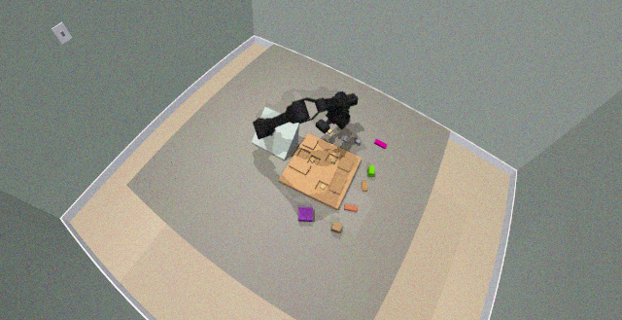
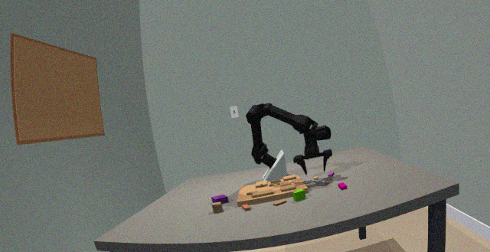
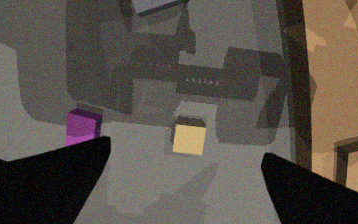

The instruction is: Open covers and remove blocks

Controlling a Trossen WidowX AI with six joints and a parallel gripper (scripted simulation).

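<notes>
My gripper tip is 50 mm short of the tan puzzle board, 210 mm to the left of it and 10 mm above it. The rest, counted from my gripper tip: grey block 150 mm ahead, 20 mm below; then magenta piece 270 mm ahead, 50 mm to the left, 20 mm below; then violet piece 10 mm ahead, 80 mm to the left, 30 mm below.
</notes>
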